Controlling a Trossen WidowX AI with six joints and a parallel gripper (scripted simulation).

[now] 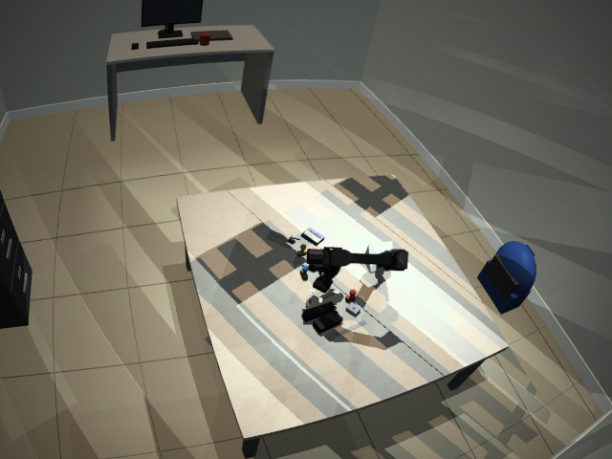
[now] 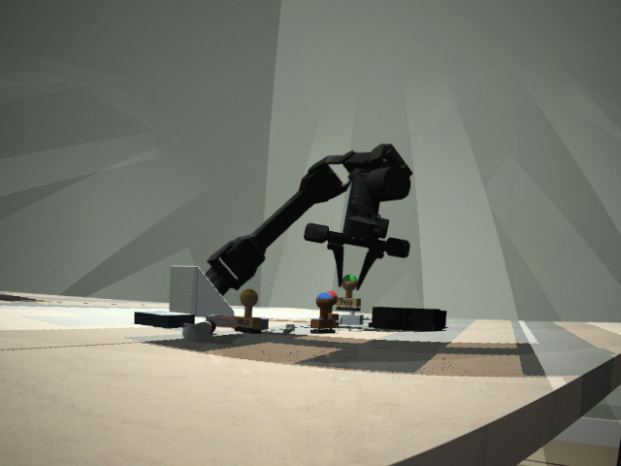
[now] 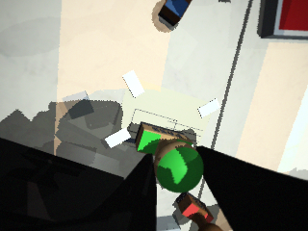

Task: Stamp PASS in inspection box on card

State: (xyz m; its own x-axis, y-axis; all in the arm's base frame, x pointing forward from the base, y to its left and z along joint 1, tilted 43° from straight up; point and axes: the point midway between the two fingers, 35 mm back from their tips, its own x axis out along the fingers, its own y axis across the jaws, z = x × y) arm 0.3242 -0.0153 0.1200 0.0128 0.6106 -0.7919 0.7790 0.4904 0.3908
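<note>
Now: gripper tip 80 mm above the cream paper card, 10 mm to the left of it and 10 mm past it. Also, from my gripper tip: green-knobbed stamp 20 mm below; black box 90 mm to the left, 70 mm ahead, 60 mm below; red-knobbed stamp 100 mm behind, 70 mm to the left, 50 mm below.
</note>
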